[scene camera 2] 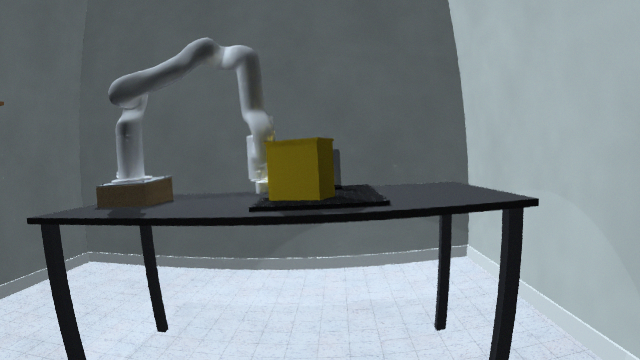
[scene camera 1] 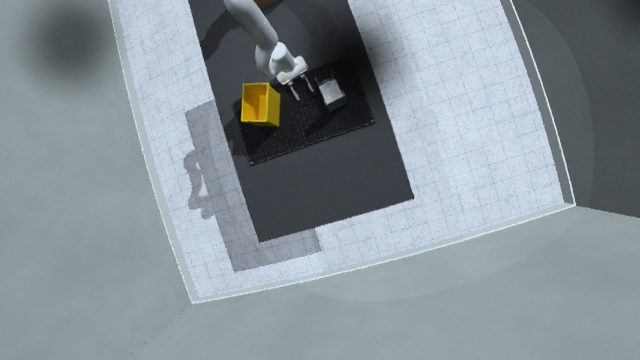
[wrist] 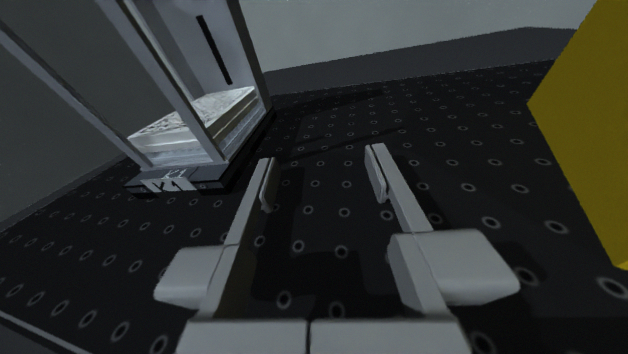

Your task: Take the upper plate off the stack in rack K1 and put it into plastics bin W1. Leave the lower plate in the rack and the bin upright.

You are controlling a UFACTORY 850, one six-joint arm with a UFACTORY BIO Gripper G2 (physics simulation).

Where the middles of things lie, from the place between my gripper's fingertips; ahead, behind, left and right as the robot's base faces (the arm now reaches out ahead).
The yellow plastics bin W1 (scene camera 2: 299,169) is 220 mm to the right of my hand and 80 mm above it.
